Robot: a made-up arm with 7 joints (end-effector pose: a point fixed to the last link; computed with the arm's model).
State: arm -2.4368 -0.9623 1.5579 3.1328 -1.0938 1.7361 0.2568
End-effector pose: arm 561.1 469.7 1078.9 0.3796 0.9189 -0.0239 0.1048
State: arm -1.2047 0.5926 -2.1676 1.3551 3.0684 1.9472 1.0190
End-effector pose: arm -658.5 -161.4 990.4 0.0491 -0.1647 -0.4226 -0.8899
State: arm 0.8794 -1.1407 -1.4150 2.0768 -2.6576 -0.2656 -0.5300
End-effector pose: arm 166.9 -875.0 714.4 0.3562 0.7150 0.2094 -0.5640
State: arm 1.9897 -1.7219 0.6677 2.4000 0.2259 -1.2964 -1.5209
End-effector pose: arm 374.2 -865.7 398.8 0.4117 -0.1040 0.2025 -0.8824
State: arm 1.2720 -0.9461 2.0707 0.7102 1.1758 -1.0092 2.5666
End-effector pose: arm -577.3 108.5 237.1 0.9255 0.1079 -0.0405 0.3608
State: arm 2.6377 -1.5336 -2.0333 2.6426 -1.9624 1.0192 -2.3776
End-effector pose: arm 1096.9 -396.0 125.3 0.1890 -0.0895 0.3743 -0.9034
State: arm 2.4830 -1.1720 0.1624 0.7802 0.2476 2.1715 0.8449
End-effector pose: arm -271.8 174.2 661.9 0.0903 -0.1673 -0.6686 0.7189
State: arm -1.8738 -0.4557 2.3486 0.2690 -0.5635 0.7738 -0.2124
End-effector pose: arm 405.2 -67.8 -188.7 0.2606 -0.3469 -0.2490 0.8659
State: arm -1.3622 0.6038 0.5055 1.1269 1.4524 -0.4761 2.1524
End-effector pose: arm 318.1 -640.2 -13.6 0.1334 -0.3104 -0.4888 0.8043
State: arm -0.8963 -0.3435 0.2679 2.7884 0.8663 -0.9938 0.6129
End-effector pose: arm -270.5 47.0 1176.7 0.3634 -0.3016 0.5224 0.7100
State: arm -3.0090 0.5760 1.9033 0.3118 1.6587 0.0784 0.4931
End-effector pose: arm 292.8 -426.1 -21.0 0.4304 -0.0641 0.4578 -0.7753
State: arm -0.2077 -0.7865 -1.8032 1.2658 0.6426 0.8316 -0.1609
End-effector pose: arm -463.0 -771.7 240.8 0.3335 -0.4643 -0.0213 -0.8202
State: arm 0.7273 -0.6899 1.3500 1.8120 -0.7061 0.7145 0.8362
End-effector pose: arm -667.9 408.7 986.3 0.0912 0.0511 -0.9886 -0.1082
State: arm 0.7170 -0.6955 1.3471 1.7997 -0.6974 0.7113 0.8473
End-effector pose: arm -662.7 421.1 980.3 0.0956 0.0439 -0.9889 -0.1051
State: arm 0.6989 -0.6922 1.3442 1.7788 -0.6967 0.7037 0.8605
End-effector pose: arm -648.4 447.0 972.0 0.0993 0.0308 -0.9896 -0.0999
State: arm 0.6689 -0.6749 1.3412 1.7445 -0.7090 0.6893 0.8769
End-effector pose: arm -618.4 492.4 959.2 0.1021 0.0087 -0.9906 -0.0911
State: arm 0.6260 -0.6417 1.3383 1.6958 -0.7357 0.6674 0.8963
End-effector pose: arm -569.0 555.8 939.6 0.1038 -0.0224 -0.9913 -0.0776
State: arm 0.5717 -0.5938 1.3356 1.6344 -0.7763 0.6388 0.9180
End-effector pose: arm -499.3 629.7 910.8 0.1043 -0.0602 -0.9910 -0.0590
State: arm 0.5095 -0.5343 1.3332 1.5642 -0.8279 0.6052 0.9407
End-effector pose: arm -412.7 703.7 871.2 0.1043 -0.1009 -0.9888 -0.0351
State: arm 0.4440 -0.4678 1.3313 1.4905 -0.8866 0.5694 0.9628
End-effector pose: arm -316.9 767.4 822.0 0.1045 -0.1402 -0.9846 -0.0068
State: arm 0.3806 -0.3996 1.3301 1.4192 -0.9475 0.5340 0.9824
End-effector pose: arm -222.7 814.6 767.1 0.1054 -0.1737 -0.9789 0.0237
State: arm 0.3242 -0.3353 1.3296 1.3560 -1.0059 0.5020 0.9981
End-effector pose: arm -140.3 844.5 712.8 0.1071 -0.1992 -0.9726 0.0534
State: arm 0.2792 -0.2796 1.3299 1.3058 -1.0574 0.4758 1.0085
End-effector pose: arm -76.7 860.3 665.8 0.1087 -0.2156 -0.9672 0.0792
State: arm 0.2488 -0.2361 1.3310 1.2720 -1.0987 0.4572 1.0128
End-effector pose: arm -35.3 867.3 631.4 0.1089 -0.2235 -0.9636 0.0985
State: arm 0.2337 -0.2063 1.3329 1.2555 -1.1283 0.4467 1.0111
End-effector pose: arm -15.0 870.1 612.3 0.1068 -0.2242 -0.9624 0.1100
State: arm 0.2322 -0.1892 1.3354 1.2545 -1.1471 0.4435 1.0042
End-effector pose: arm -12.2 871.2 607.4 0.1021 -0.2198 -0.9635 0.1142
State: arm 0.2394 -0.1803 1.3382 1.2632 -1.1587 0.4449 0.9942
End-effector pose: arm -19.9 871.5 611.7 0.0958 -0.2124 -0.9658 0.1135
